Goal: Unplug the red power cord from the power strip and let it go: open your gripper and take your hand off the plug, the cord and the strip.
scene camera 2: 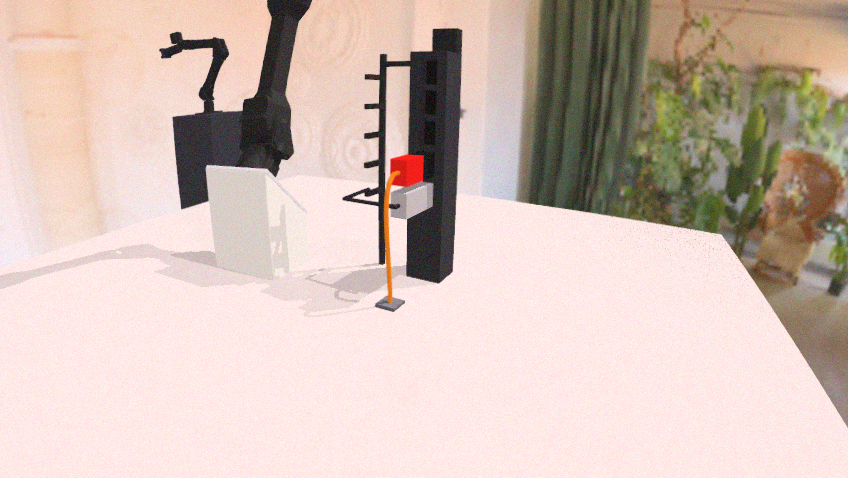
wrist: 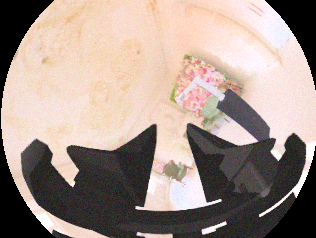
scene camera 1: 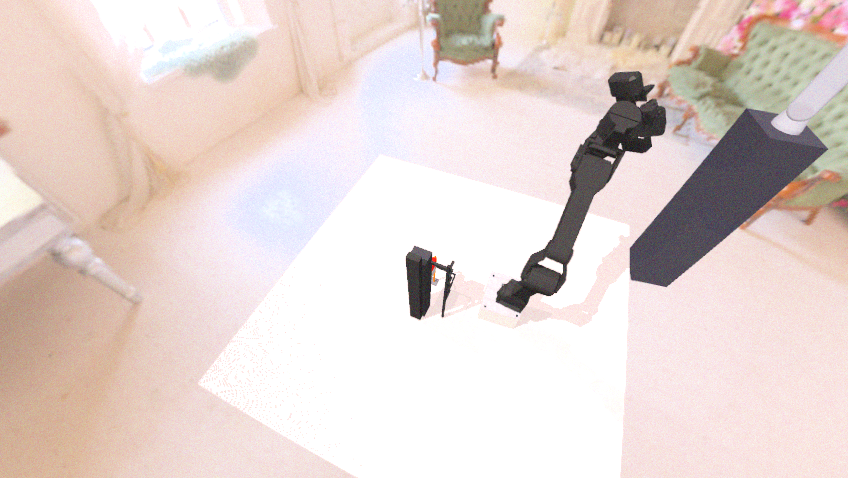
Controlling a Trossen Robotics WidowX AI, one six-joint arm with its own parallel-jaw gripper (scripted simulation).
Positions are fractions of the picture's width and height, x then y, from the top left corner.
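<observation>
The gripper (wrist: 0.54, 0.54) can be seen, and so can a red plug (scene camera 2: 0.49, 0.35).
</observation>
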